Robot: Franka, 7 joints.
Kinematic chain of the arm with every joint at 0, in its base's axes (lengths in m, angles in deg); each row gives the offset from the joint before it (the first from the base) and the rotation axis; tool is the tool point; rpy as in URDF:
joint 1: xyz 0 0 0.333 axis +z
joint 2: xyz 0 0 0 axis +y
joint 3: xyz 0 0 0.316 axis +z
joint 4: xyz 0.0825 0 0 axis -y
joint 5: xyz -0.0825 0 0.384 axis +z
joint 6: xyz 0 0 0 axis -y
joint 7: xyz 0.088 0 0 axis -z
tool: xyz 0 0 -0.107 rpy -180 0 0
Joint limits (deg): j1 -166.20..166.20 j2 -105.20..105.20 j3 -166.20..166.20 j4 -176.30..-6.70 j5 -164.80..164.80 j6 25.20..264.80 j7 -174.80..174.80
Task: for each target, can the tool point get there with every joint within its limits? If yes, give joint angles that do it. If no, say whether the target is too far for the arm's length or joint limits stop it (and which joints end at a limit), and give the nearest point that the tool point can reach.
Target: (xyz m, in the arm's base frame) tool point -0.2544 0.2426 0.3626
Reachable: yes | joints 16.49 59.77 97.98 -161.68 -91.18 171.09 32.67
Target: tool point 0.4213 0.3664 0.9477
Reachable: yes | joints 74.84 59.63 -129.99 -57.33 23.02 170.36 24.92
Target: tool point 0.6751 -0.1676 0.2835
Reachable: yes | joints 10.02 50.81 -45.15 -75.97 68.13 79.30 -138.25
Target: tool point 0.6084 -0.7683 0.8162
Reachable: no: too far | nearest point 0.4777 -0.6032 0.7124 | short by 0.235 m
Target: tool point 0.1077 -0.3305 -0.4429
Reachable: no: joint limits stop it (at a limit: joint 2) | nearest point 0.1049 -0.3220 -0.3579 | short by 0.085 m
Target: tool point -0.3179 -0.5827 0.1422
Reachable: yes | joints -91.53 54.68 -36.91 -87.04 47.47 106.61 -61.46
